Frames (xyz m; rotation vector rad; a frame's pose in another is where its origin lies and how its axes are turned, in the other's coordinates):
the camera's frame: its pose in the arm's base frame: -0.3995 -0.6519 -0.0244 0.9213 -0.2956 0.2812
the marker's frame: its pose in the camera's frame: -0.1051 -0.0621 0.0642 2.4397 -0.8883 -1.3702
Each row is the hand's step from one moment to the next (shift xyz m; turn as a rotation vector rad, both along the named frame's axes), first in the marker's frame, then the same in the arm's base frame.
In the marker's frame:
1: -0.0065 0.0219 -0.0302 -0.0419 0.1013 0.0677
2: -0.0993 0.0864 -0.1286 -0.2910 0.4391 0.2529
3: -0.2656 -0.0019 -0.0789 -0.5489 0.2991 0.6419
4: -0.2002 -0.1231 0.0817 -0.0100 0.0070 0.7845
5: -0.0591 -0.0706 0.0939 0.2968 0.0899 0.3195
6: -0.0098 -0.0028 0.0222 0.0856 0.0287 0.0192
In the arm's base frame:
1: 0.0148 -0.0333 0.0103 -0.0919 -0.0712 -0.0555
2: 0.0164 -0.1557 0.0968 -0.4410 -0.3558 -0.1429
3: -0.1179 -0.1042 0.2280 -0.8781 -0.1438 -0.1051
4: -0.1754 0.0856 0.1543 -0.5841 0.3170 -0.4170
5: -0.0982 0.0840 0.0245 -0.0506 0.1364 -0.4208
6: -0.0224 0.0090 -0.0037 0.0386 0.0066 -0.0836

